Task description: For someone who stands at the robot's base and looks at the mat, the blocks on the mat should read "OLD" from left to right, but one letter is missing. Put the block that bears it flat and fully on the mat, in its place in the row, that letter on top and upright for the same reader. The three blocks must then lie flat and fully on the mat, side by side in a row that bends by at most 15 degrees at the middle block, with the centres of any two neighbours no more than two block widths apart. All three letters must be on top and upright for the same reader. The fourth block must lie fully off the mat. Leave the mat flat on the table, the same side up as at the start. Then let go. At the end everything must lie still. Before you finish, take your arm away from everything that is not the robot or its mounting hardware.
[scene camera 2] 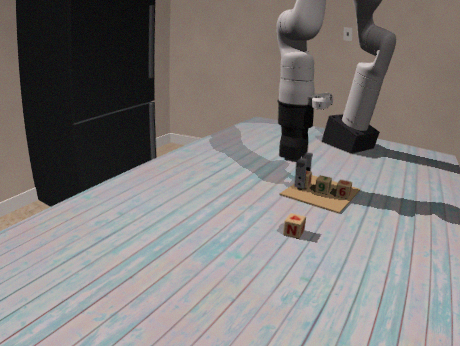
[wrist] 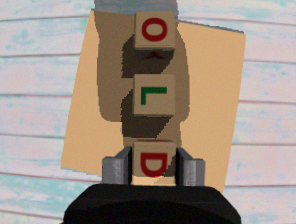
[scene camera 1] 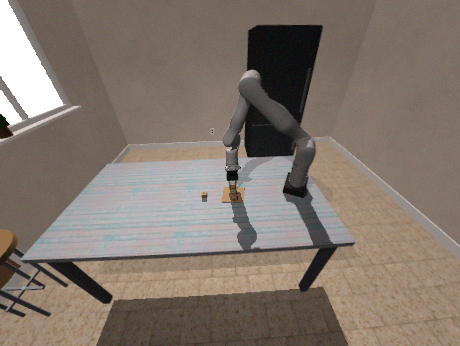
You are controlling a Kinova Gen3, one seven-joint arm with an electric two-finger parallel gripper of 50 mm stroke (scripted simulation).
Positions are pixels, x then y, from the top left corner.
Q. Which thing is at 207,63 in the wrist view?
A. A tan mat.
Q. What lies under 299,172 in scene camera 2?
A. My gripper.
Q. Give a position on a tan mat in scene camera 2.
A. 330,202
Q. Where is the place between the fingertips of my gripper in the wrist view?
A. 153,160
